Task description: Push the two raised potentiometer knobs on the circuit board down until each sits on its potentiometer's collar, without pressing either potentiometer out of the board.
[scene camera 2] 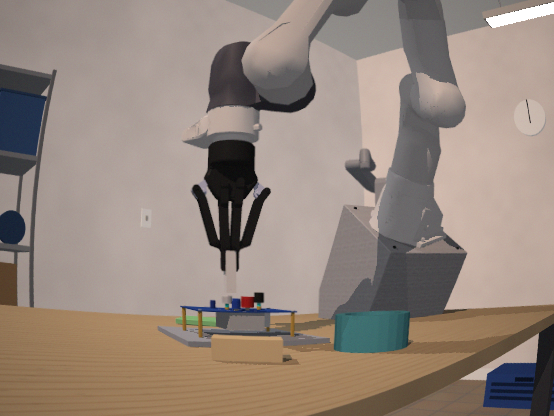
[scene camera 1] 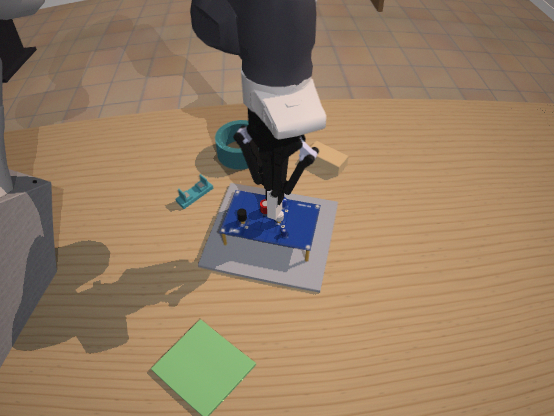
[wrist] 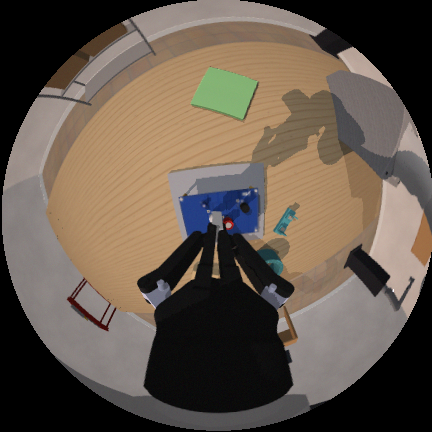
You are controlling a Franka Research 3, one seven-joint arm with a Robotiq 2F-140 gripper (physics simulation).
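Note:
The blue circuit board (scene camera 1: pixel 302 225) (wrist: pixel 192 217) stands on brass legs over a grey base plate. A black knob (scene camera 1: pixel 242 215) (scene camera 2: pixel 259 297) (wrist: pixel 245 207) sits above the board at one side, with teal and brass-coloured parts showing beneath it in scene camera 2. A whitish knob (scene camera 1: pixel 280 216) (scene camera 2: pixel 227 299) also stands raised, with teal beneath it. A red knob (scene camera 1: pixel 264 205) (scene camera 2: pixel 247 301) (wrist: pixel 228 225) sits lower. My gripper (scene camera 1: pixel 274 214) (scene camera 2: pixel 230 287) (wrist: pixel 216 217) points down, shut and empty, its pale pads together. The pad ends are slightly above the whitish knob and partly hide it in the wrist view.
The grey base plate (scene camera 1: pixel 250 275) (wrist: pixel 177 187) lies under the board. A teal bowl (scene camera 1: pixel 230 156) (scene camera 2: pixel 371 332) (wrist: pixel 271 261), a small teal bracket (scene camera 1: pixel 195 194) (wrist: pixel 285 221) and a tan block (scene camera 1: pixel 330 157) (scene camera 2: pixel 247 349) are nearby. A green square (scene camera 1: pixel 202 367) (wrist: pixel 225 93) lies farther off.

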